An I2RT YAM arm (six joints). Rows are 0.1 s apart.
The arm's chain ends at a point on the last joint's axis. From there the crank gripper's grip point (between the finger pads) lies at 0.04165 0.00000 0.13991 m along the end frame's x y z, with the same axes.
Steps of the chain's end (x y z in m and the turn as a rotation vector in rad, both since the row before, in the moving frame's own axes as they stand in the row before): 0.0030 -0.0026 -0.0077 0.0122 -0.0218 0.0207; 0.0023 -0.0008 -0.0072 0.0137 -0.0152 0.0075; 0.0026 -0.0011 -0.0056 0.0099 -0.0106 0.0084; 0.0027 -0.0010 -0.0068 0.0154 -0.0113 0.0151
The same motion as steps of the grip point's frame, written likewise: -0.0001 -0.0035 -0.0068 0.0122 -0.0218 0.0207; 0.0002 -0.0024 -0.0066 0.0137 -0.0152 0.0075; 0.0011 -0.0021 -0.0052 0.0099 -0.0106 0.0084; 0.0011 -0.0025 -0.0064 0.0154 -0.0113 0.0151
